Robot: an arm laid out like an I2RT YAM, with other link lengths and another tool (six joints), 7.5 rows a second.
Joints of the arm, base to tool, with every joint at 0 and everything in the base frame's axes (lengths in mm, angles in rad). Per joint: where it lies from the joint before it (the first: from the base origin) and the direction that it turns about. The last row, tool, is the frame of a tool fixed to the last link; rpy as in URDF.
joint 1: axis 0 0 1 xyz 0 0 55.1
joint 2: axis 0 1 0 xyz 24.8 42 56.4
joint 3: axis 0 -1 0 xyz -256.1 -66.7 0
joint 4: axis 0 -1 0 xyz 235.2 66 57.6
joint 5: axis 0 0 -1 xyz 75.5 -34.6 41.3
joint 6: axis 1 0 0 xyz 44.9 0 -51
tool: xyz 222 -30 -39 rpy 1.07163 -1.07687 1.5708
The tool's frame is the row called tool.
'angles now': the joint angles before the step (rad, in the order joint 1, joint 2, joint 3, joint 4, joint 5, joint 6). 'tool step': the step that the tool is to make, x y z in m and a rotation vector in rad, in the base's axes. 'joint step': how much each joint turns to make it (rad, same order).
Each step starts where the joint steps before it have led.
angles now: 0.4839 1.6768 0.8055 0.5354 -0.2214 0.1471
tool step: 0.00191 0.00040 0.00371 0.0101 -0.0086 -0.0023
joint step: -0.0019 0.0000 -0.0016 0.0149 -0.0013 0.0049
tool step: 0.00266 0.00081 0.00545 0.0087 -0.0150 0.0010
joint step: -0.0027 0.0000 0.0004 0.0168 -0.0037 -0.0004
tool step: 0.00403 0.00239 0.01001 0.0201 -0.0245 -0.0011
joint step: -0.0007 0.0000 0.0000 0.0325 -0.0015 0.0065
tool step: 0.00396 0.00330 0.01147 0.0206 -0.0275 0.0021
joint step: -0.0001 0.0003 0.0027 0.0327 -0.0035 0.0050
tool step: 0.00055 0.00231 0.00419 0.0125 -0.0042 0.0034
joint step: 0.0000 -0.0003 0.0031 0.0081 -0.0054 0.0084
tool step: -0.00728 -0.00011 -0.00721 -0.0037 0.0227 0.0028
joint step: 0.0058 -0.0111 -0.0160 -0.0150 0.0012 0.0079
